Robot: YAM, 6 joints.
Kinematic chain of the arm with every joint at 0, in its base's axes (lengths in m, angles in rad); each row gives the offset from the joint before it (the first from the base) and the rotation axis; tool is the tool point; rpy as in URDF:
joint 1: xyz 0 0 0.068 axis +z
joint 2: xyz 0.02 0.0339 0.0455 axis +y
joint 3: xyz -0.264 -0.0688 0 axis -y
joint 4: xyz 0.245 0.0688 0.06 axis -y
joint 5: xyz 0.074 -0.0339 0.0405 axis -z
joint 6: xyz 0.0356 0 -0.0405 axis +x
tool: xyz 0 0 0 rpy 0 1.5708 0
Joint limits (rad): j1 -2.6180..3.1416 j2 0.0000..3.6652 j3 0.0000..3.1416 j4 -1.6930..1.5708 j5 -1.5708..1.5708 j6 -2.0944..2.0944
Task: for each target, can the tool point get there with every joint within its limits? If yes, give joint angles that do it. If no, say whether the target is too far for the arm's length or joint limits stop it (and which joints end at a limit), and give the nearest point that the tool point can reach.
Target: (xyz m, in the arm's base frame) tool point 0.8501 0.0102 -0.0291
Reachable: no: too far | nearest point 0.6368 0.0076 0.0075 | short by 0.216 m
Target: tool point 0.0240 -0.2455 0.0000
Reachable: yes | joints -1.3502 2.3336 0.3927 1.3150 1.0206 0.1108
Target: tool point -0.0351 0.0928 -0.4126
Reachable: no: joint limits stop it (at a limit: joint 2) | nearest point -0.0426 0.1126 -0.3568 | short by 0.060 m
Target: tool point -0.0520 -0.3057 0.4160
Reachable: yes | joints -1.7623 1.4996 1.7136 -0.9301 -0.2025 1.6092
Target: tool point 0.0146 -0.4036 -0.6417
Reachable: no: too far | nearest point 0.0121 -0.3359 -0.3696 | short by 0.280 m
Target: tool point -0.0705 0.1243 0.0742
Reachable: yes | joints 2.2854 1.5262 0.3173 -0.4766 0.9133 0.7862
